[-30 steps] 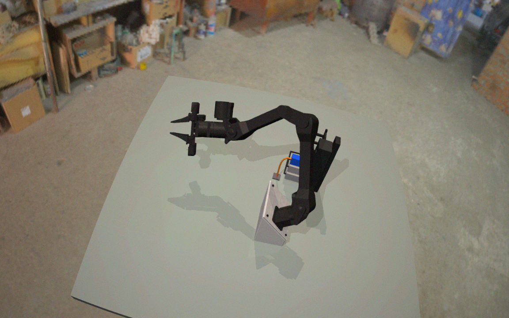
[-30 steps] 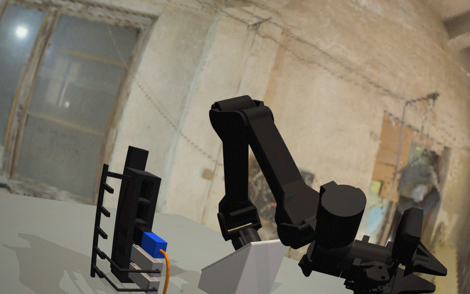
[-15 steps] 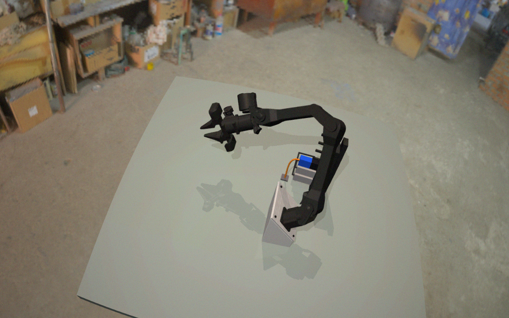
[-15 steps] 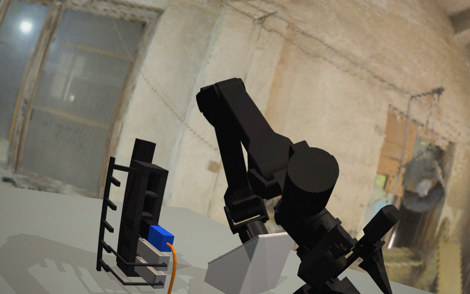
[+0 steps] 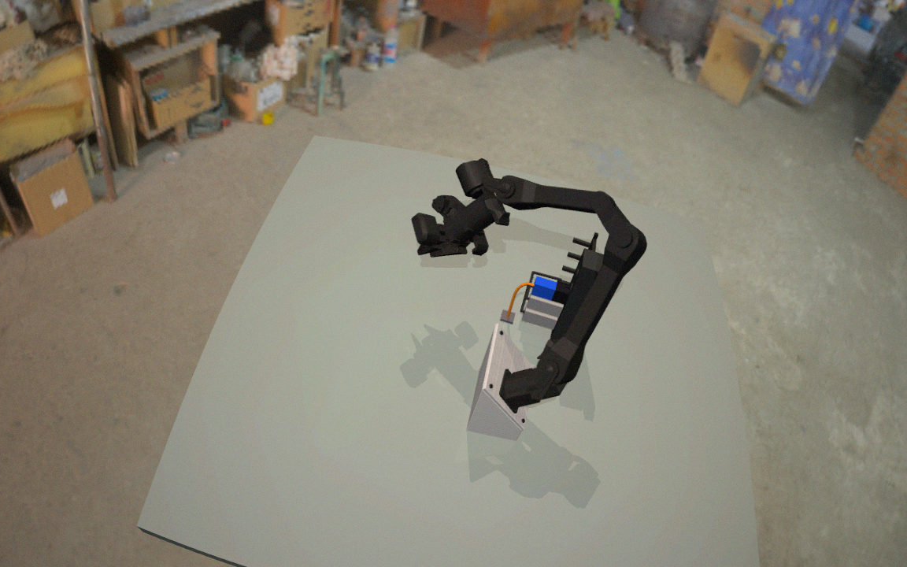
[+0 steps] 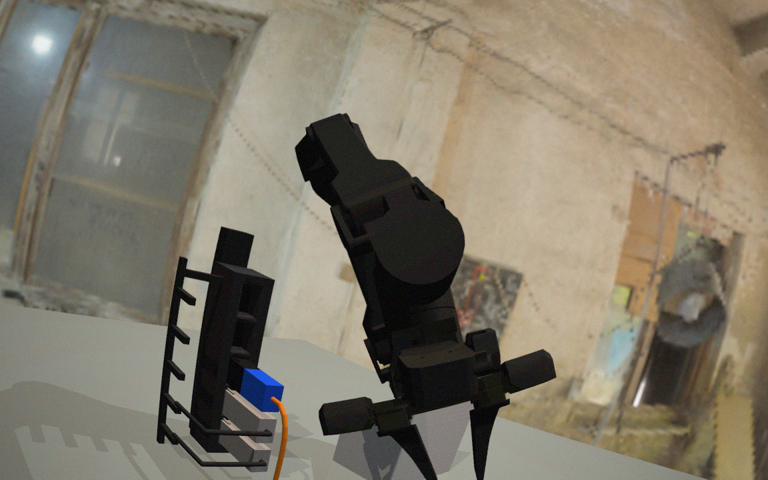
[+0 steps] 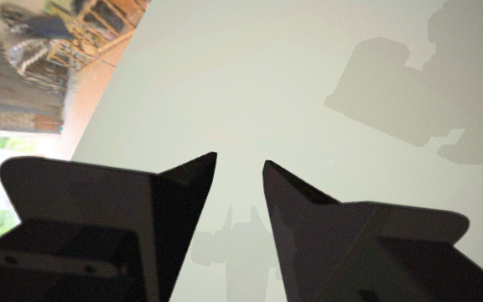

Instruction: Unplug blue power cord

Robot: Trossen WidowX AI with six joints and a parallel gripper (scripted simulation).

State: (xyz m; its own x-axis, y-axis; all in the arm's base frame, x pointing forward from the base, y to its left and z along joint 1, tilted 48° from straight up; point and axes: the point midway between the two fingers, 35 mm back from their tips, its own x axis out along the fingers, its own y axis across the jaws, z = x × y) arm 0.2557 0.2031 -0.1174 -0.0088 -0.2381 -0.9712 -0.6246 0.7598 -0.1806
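The blue plug is 2 cm ahead of my gripper tip and 28 cm to the right of it.
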